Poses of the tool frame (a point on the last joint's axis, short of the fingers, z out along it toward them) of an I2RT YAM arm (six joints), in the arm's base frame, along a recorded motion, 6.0 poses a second.
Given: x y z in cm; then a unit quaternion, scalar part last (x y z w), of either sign.
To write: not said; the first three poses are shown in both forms.
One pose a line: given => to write
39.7 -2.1 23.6 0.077 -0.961 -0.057 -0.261 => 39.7 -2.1 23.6 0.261 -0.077 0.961 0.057
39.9 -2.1 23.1 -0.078 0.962 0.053 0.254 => 39.9 -2.1 23.1 0.254 -0.078 0.962 0.053
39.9 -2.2 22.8 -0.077 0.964 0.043 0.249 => 39.9 -2.2 22.8 0.249 -0.077 0.964 0.043
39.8 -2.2 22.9 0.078 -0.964 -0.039 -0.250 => 39.8 -2.2 22.9 0.250 -0.078 0.964 0.039
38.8 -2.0 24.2 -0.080 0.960 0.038 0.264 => 38.8 -2.0 24.2 0.264 -0.080 0.960 0.038
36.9 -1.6 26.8 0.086 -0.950 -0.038 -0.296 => 36.9 -1.6 26.8 0.296 -0.086 0.950 0.038
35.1 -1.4 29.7 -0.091 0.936 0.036 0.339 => 35.1 -1.4 29.7 0.339 -0.091 0.936 0.036
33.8 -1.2 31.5 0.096 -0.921 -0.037 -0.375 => 33.8 -1.2 31.5 0.375 -0.096 0.921 0.037
